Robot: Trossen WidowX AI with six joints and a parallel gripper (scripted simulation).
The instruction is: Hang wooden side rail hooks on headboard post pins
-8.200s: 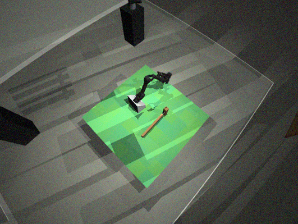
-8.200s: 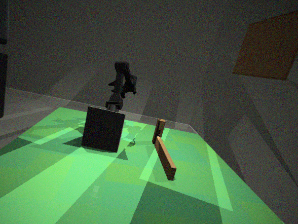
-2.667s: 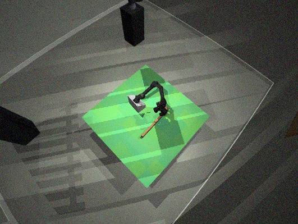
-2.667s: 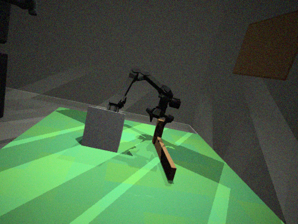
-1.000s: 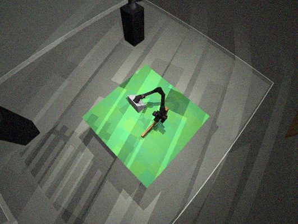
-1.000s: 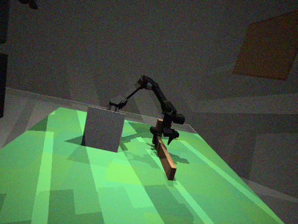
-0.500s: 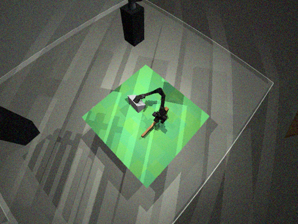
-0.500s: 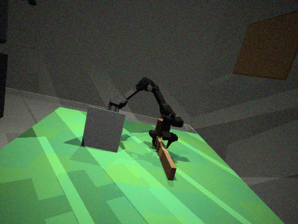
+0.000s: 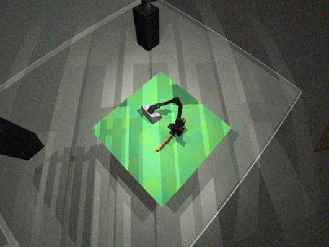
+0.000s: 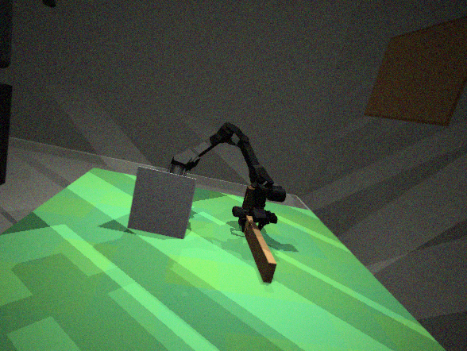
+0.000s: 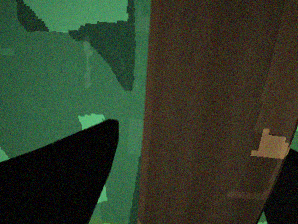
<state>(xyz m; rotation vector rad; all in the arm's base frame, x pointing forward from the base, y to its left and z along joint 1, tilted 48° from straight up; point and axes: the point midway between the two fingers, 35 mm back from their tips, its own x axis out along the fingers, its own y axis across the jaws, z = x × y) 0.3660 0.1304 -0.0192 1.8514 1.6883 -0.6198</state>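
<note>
The headboard post is 140 mm to the left of my gripper tip and 70 mm above it.
</note>
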